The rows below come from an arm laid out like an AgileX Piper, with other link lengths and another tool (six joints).
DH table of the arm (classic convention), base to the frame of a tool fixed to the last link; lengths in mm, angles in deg. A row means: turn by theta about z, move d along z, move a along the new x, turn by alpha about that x. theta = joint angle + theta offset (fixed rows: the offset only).
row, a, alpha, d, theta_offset
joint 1, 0.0, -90.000, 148.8, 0.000
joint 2, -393.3, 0.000, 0.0, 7.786
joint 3, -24.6, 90.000, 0.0, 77.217
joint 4, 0.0, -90.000, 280.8, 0.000
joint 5, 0.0, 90.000, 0.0, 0.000
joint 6, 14.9, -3.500, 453.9, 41.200
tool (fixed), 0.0, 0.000, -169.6, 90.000
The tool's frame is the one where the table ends.
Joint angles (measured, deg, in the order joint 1, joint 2, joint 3, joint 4, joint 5, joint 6), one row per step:
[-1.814 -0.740 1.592 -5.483 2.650 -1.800]
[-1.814 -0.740 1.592 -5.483 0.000 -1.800]
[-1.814 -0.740 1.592 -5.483 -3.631 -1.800]
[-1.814 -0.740 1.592 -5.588 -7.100 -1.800]
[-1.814 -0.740 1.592 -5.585 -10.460 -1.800]
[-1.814 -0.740 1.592 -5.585 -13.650 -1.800]
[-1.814 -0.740 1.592 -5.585 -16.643 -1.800]
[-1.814 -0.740 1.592 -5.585 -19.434 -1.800]
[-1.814 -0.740 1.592 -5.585 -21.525 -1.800]
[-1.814 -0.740 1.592 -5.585 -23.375 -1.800]
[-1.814 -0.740 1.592 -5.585 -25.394 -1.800]
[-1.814 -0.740 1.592 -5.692 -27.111 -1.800]
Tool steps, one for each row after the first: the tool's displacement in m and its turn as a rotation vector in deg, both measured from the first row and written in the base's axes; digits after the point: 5 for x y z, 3 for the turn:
[0.00023 0.00125 0.01313 -0.102 -2.636 0.253]
[-0.00044 0.00300 0.03110 -0.241 -6.248 0.599]
[-0.00215 0.00473 0.04819 -0.480 -9.694 0.930]
[-0.00479 0.00644 0.06461 -0.606 -13.036 1.254]
[-0.00819 0.00807 0.08004 -0.728 -16.209 1.560]
[-0.01215 0.00962 0.09431 -0.843 -19.186 1.848]
[-0.01652 0.01107 0.10742 -0.950 -21.962 2.117]
[-0.02022 0.01216 0.11709 -1.030 -24.042 2.318]
[-0.02378 0.01312 0.12552 -1.101 -25.882 2.496]
[-0.02797 0.01416 0.13459 -1.179 -27.890 2.690]
[-0.03178 0.01526 0.14216 -1.351 -29.592 2.875]

